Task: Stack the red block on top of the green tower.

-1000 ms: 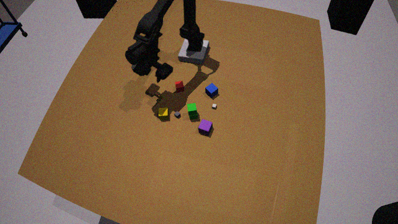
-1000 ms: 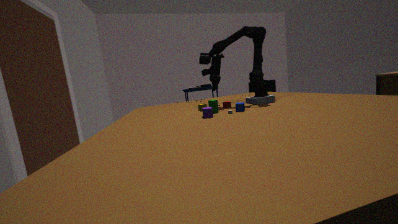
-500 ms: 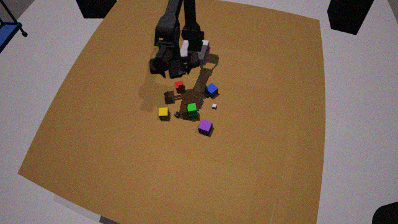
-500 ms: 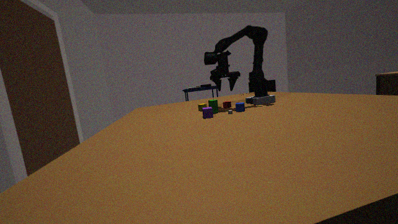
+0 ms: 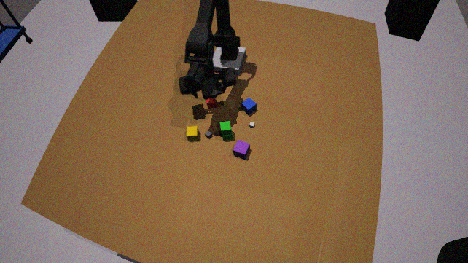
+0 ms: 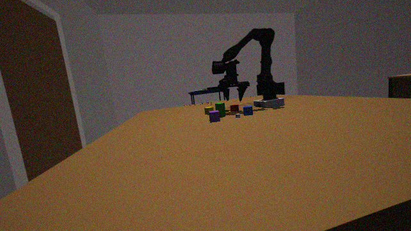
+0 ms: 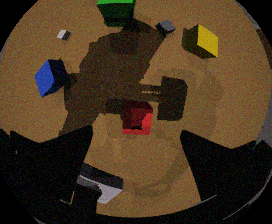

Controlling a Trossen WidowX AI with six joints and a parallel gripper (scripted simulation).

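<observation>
The red block is 40 mm below my gripper tip. Round my gripper tip: yellow cube 140 mm ahead, 30 mm to the right, 40 mm below; then small grey cube 130 mm ahead, 20 mm to the left, 50 mm below; then blue cube 140 mm to the left, 40 mm below.
</observation>
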